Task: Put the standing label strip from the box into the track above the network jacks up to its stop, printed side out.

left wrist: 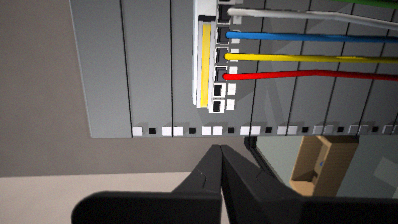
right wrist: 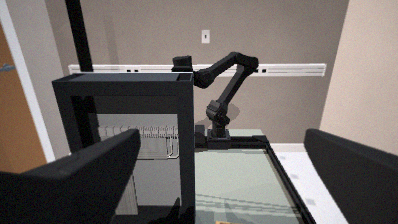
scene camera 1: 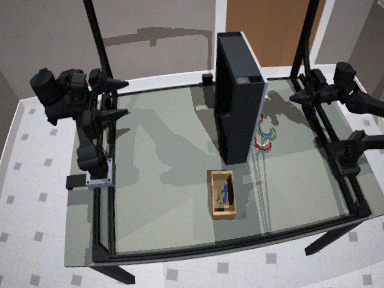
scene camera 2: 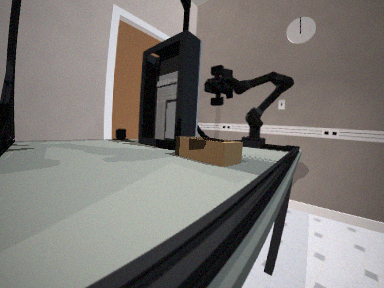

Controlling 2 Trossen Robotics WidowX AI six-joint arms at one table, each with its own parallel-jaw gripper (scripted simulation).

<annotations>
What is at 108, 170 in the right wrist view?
The right gripper.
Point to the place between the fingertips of the left gripper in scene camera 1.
289, 98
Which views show the right gripper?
The right wrist view and scene camera 1 only.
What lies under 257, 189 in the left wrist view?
The left gripper.
</annotations>
